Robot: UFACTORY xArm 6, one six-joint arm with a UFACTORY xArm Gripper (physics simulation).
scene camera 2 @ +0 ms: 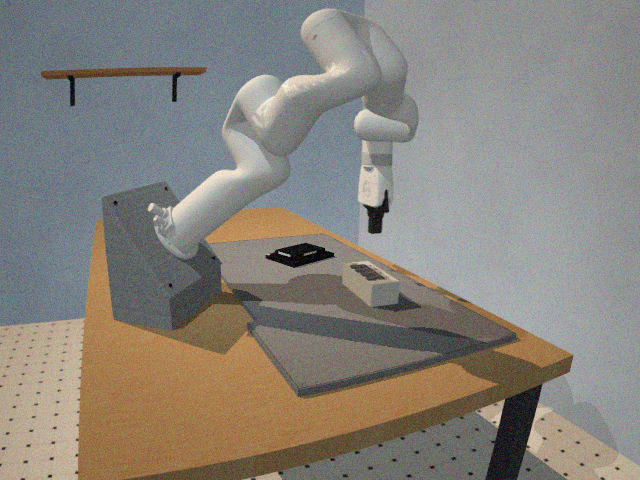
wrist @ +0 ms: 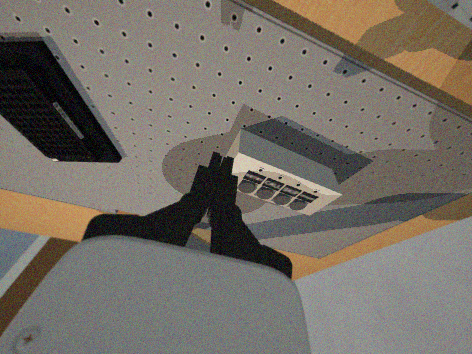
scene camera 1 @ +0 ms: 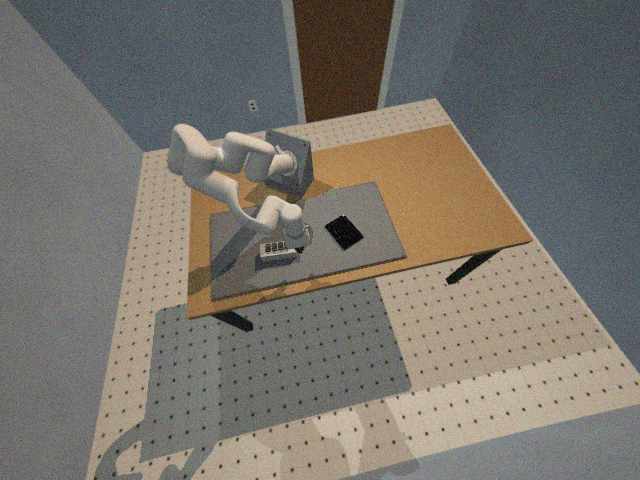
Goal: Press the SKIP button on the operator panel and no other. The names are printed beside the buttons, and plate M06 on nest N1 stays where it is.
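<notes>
The operator panel is a pale box with a row of round dark buttons and small labels. The labels are too blurred to read, so I cannot tell which button is SKIP. My gripper is shut and empty, pointing down. It hangs above the board, apart from the panel. In the wrist view its tips appear just off the panel's left end, on the plate's side. The black plate and nest lie flat; their markings are not readable.
A grey perforated board bears the panel and the nest on the wooden table. The grey arm mount stands at the board's edge. The arm's shadow crosses the board.
</notes>
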